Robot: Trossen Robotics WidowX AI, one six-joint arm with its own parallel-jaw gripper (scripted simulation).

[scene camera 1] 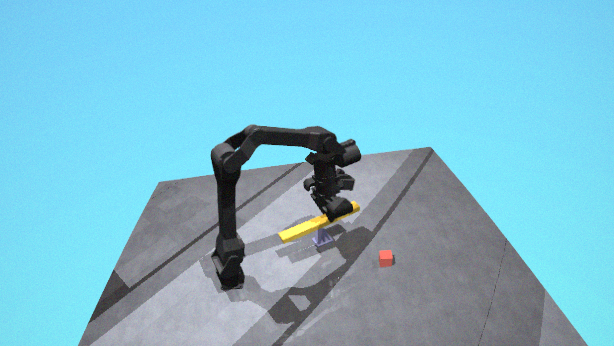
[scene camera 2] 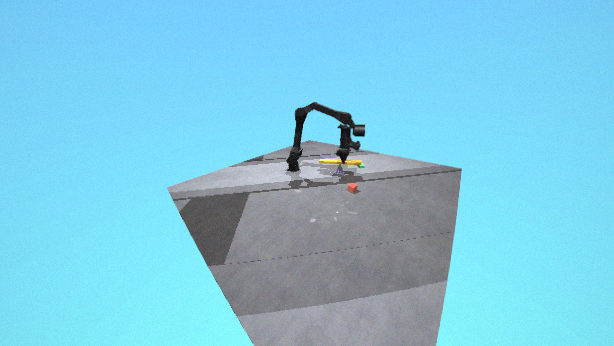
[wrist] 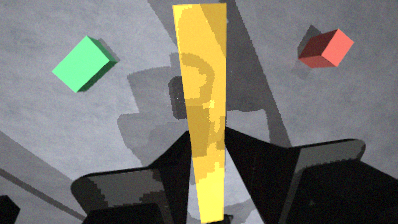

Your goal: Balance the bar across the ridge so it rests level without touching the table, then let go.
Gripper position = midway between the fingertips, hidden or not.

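Scene camera 1: the gripper (scene camera 1: 328,218) holds a yellow bar (scene camera 1: 314,224). The wrist view shows the gripper (wrist: 206,132) and the yellow bar (wrist: 201,39), together with a red cube (wrist: 326,50) and a green block (wrist: 89,60). Scene camera 1 does not show the green block, hidden by the gripper.
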